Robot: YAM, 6 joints.
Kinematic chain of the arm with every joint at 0, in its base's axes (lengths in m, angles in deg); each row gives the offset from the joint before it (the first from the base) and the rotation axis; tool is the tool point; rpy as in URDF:
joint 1: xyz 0 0 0.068 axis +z
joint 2: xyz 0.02 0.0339 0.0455 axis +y
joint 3: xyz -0.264 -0.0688 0 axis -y
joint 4: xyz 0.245 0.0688 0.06 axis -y
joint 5: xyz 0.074 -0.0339 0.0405 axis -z
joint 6: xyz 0.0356 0 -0.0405 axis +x
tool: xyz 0 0 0 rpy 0 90 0
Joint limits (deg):
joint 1: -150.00..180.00
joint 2: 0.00..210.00
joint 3: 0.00..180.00
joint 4: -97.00..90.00
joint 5: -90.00..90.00
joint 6: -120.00..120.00
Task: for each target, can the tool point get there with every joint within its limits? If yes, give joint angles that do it. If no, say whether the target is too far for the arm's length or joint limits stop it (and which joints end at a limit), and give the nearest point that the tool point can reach.
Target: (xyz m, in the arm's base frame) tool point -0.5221 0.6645 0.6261
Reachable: no: too far | nearest point -0.3408 0.4337 0.4438 | short by 0.346 m
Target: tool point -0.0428 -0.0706 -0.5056
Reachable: no: joint limits stop it (at a limit: joint 2) | nearest point -0.0684 -0.1128 -0.3610 | short by 0.153 m
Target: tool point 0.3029 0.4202 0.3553
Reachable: yes | joints 56.77 123.62 110.28 24.80 40.41 -18.07
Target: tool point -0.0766 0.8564 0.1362
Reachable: no: too far | nearest point -0.0575 0.6430 0.1304 | short by 0.214 m
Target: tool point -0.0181 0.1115 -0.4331
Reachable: no: joint limits stop it (at a limit: joint 2) | nearest point -0.0218 0.1343 -0.3624 | short by 0.074 m
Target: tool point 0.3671 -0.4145 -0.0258
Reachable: yes | joints -45.74 167.84 109.12 48.90 47.76 -83.52
